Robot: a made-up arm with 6 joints. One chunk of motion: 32 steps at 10 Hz.
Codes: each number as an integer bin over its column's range. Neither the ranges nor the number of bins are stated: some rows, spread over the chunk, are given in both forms.
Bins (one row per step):
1: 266 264 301 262 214 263
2: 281 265 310 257 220 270
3: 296 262 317 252 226 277
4: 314 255 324 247 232 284
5: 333 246 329 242 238 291
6: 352 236 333 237 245 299
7: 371 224 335 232 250 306
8: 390 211 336 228 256 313
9: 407 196 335 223 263 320
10: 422 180 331 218 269 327
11: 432 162 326 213 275 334
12: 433 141 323 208 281 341
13: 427 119 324 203 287 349
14: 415 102 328 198 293 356
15: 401 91 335 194 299 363
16: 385 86 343 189 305 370
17: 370 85 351 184 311 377
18: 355 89 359 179 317 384
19: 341 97 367 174 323 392
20: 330 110 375 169 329 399
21: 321 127 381 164 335 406
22: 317 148 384 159 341 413
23: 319 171 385 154 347 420
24: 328 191 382 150 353 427
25: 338 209 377 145 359 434
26: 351 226 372 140 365 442
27: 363 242 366 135 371 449
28: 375 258 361 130 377 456
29: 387 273 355 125 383 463
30: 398 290 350 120 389 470
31: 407 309 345 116 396 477
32: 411 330 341 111 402 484
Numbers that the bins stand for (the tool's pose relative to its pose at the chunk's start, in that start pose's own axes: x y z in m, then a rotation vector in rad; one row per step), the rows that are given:
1: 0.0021 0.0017 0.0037 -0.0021 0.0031 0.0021
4: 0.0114 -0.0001 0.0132 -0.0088 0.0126 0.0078
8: 0.0263 -0.0087 0.0181 -0.0174 0.0253 0.0158
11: 0.0345 -0.0183 0.0140 -0.0241 0.0353 0.0215
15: 0.0285 -0.0322 0.0177 -0.0327 0.0480 0.0295
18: 0.0195 -0.0326 0.0275 -0.0394 0.0575 0.0352
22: 0.0120 -0.0210 0.0378 -0.0484 0.0702 0.0432
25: 0.0161 -0.0091 0.0349 -0.0547 0.0797 0.0489
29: 0.0257 0.0034 0.0259 -0.0637 0.0924 0.0568
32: 0.0304 0.0146 0.0201 -0.0700 0.1024 0.0626
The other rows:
2: 0.0050 0.0019 0.0074 -0.0043 0.0062 0.0040
3: 0.0079 0.0013 0.0103 -0.0066 0.0094 0.0059
5: 0.0152 -0.0019 0.0152 -0.0111 0.0158 0.0097
6: 0.0189 -0.0038 0.0168 -0.0133 0.0195 0.0119
7: 0.0226 -0.0062 0.0177 -0.0156 0.0221 0.0138
9: 0.0296 -0.0116 0.0177 -0.0196 0.0290 0.0177
10: 0.0326 -0.0148 0.0160 -0.0219 0.0321 0.0196
12: 0.0347 -0.0224 0.0127 -0.0264 0.0385 0.0234
13: 0.0336 -0.0267 0.0132 -0.0286 0.0416 0.0256
14: 0.0312 -0.0300 0.0148 -0.0309 0.0448 0.0275
16: 0.0253 -0.0332 0.0210 -0.0349 0.0512 0.0314
17: 0.0224 -0.0334 0.0242 -0.0372 0.0543 0.0333
19: 0.0167 -0.0310 0.0308 -0.0417 0.0607 0.0374
20: 0.0146 -0.0285 0.0341 -0.0439 0.0638 0.0393
21: 0.0128 -0.0251 0.0366 -0.0462 0.0670 0.0412
23: 0.0124 -0.0165 0.0382 -0.0507 0.0733 0.0451
24: 0.0142 -0.0126 0.0370 -0.0525 0.0765 0.0470
26: 0.0187 -0.0058 0.0329 -0.0570 0.0829 0.0511
27: 0.0210 -0.0026 0.0304 -0.0592 0.0860 0.0530
28: 0.0234 0.0005 0.0284 -0.0615 0.0892 0.0549
30: 0.0279 0.0068 0.0238 -0.0660 0.0955 0.0588
31: 0.0296 0.0105 0.0218 -0.0678 0.0992 0.0607

